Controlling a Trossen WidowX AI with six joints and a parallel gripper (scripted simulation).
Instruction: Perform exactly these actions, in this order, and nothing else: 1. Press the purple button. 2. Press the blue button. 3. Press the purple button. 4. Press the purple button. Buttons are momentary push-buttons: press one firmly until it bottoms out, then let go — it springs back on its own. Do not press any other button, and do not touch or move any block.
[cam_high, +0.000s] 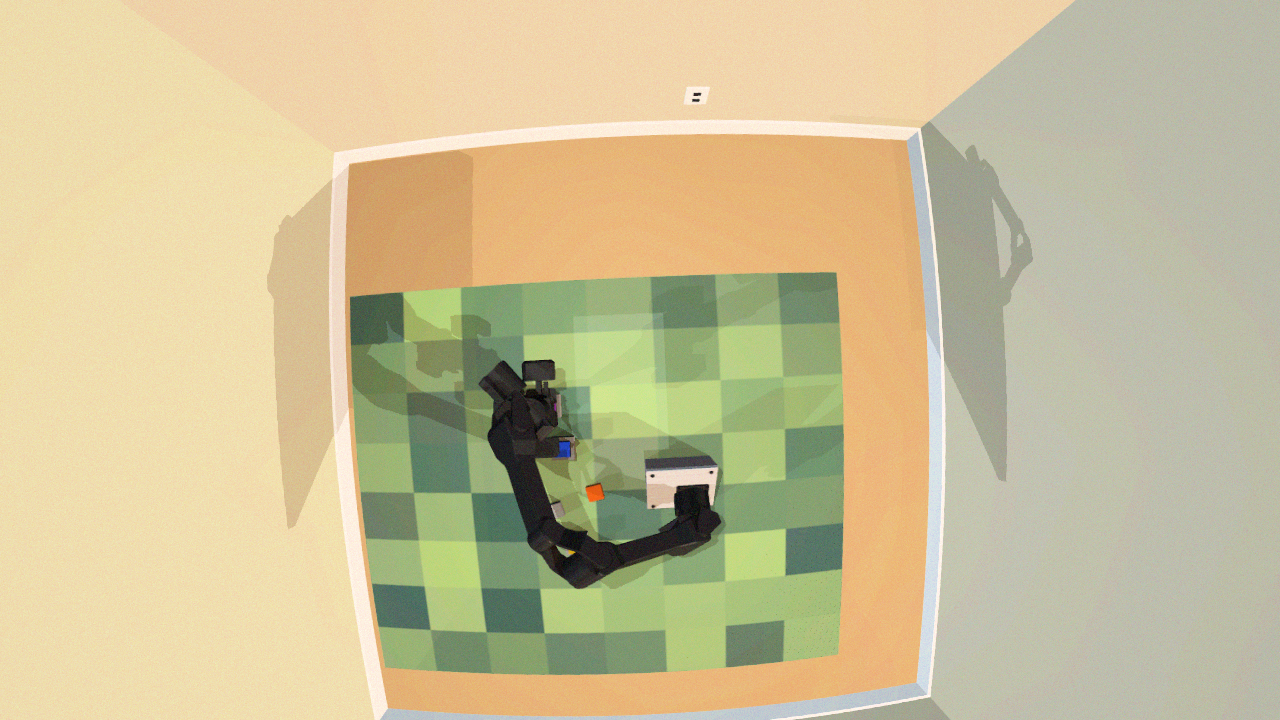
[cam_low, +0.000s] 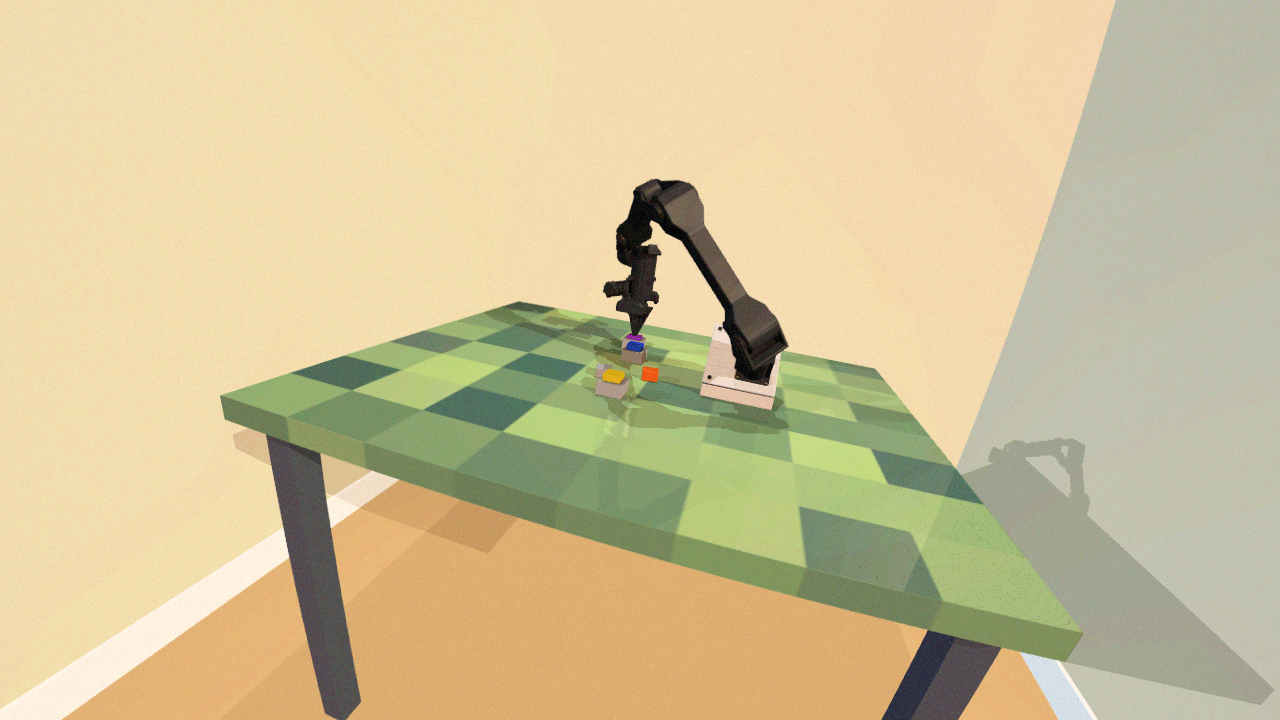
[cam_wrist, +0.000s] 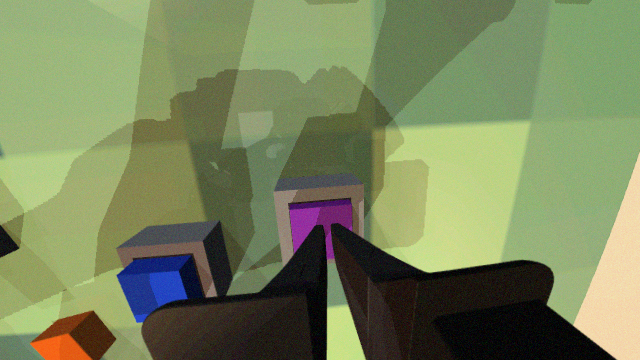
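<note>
Right now my gripper tip is 1 cm above the purple button. Round my gripper tip: orange block: 19 cm to the left, 9 cm behind, 2 cm below; grey block: 23 cm to the left, 2 cm below; blue button: 9 cm to the left, 3 cm behind.
</note>
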